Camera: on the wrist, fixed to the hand. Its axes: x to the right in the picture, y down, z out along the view.
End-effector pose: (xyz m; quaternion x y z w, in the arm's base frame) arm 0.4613 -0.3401 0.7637 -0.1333 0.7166 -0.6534 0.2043
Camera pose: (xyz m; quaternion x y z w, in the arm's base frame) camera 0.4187 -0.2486 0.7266 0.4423 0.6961 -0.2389 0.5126
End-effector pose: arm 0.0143 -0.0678 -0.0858 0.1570 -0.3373 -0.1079 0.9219
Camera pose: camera 0.0828 -0.0060 -0.1411 -0.2295 -0.2439 0.5388 0.7730
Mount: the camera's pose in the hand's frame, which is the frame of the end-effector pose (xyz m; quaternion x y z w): 0.0000 0.0437 -0.0983 -0.1249 0.0957 0.6959 0.7007
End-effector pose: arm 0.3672 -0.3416 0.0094 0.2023 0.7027 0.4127 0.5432
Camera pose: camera 0.2686 -0.3518 0.0512 0.5234 0.3520 0.7743 0.0514
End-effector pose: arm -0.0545 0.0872 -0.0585 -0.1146 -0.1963 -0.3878 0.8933
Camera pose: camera 0.0035 0.0815 -0.1489 -0.2914 0.0761 0.3144 0.9003
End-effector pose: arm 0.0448 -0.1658 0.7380 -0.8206 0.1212 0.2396 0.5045
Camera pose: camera 0.0522 -0.2731 0.7413 -0.5766 0.6743 0.4556 0.0727
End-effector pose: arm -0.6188 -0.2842 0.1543 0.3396 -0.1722 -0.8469 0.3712
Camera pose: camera -0.5273 -0.3172 0.1083 0.1528 -0.2157 -0.3241 0.9083
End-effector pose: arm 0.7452 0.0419 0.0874 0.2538 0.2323 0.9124 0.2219
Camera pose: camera 0.6770 -0.0234 0.0358 -0.2245 0.1066 -0.8470 0.4700
